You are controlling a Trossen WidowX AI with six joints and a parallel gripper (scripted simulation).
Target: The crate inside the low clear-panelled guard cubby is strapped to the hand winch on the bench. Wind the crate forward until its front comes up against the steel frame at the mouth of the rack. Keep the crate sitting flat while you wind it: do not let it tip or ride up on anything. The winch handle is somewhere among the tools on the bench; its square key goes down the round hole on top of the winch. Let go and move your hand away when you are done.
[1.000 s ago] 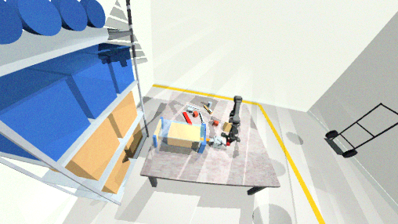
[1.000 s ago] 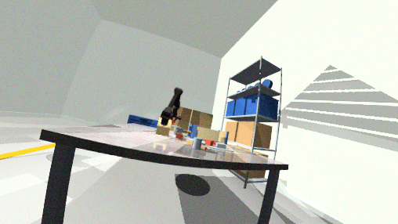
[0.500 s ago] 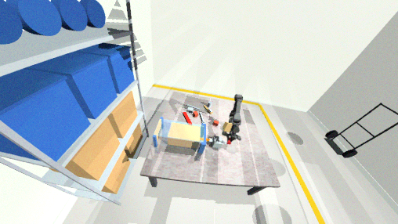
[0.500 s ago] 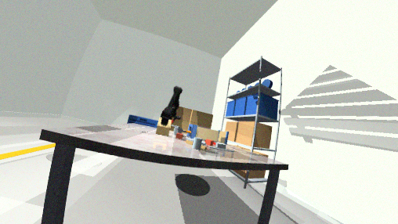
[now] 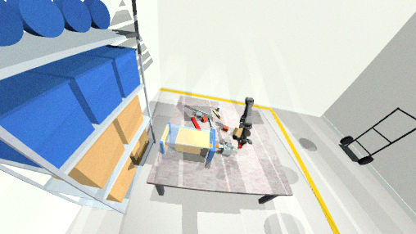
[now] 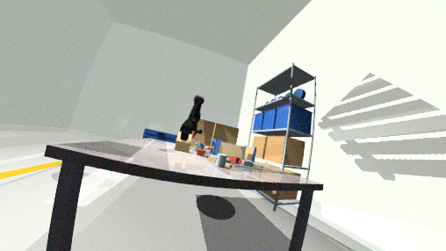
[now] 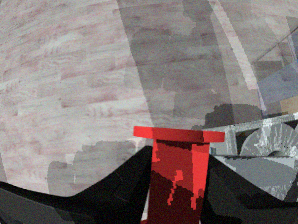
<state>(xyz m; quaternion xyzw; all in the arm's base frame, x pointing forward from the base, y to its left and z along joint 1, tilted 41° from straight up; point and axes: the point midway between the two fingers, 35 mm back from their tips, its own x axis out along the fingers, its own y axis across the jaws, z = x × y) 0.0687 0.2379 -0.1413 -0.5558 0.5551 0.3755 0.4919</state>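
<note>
Now: the winch 100 mm below my gripper tip, 80 mm ahead of it and 40 mm to the right of it. From my gripper tip the other things lie so: red bar (460 mm ahead, 340 mm to the right, 130 mm below).
</note>
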